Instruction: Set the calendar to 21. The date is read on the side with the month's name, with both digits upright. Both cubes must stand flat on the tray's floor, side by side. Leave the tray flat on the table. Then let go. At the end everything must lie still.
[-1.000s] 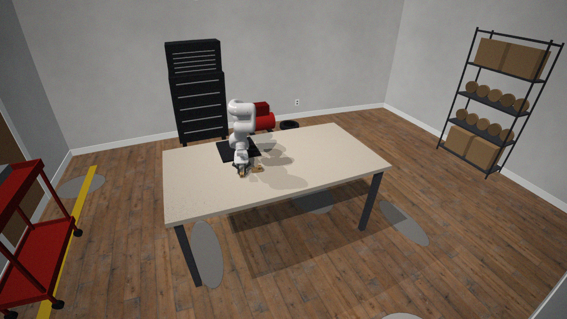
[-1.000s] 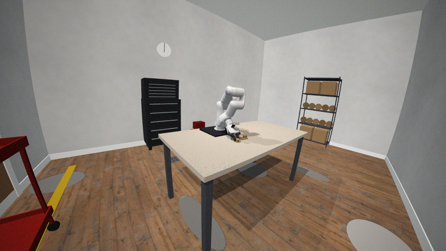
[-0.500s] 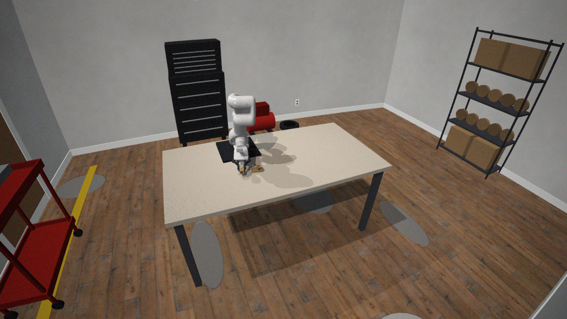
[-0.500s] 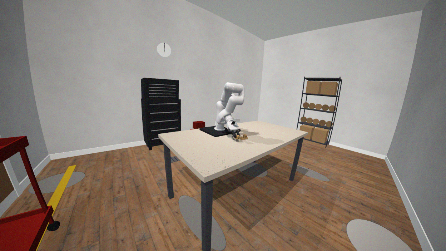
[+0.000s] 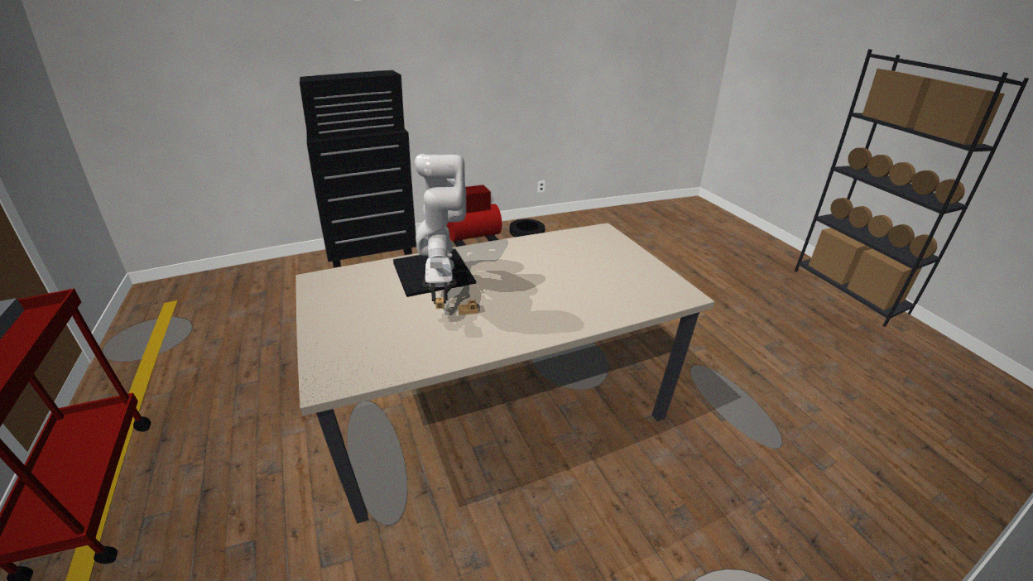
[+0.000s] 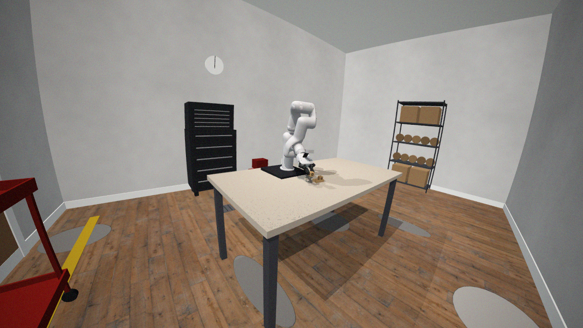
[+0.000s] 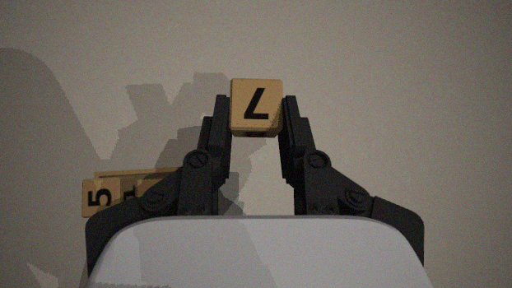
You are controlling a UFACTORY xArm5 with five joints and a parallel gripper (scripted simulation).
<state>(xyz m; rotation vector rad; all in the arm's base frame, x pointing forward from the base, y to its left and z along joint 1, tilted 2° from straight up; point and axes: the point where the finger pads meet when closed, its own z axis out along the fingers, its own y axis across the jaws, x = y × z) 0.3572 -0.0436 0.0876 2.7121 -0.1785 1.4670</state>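
Now: hand 20 mm short of the wooden digit cube and 10 mm above it. Also, from my hand: wooden tray (30 mm behind, 110 mm to the left, 90 mm below).
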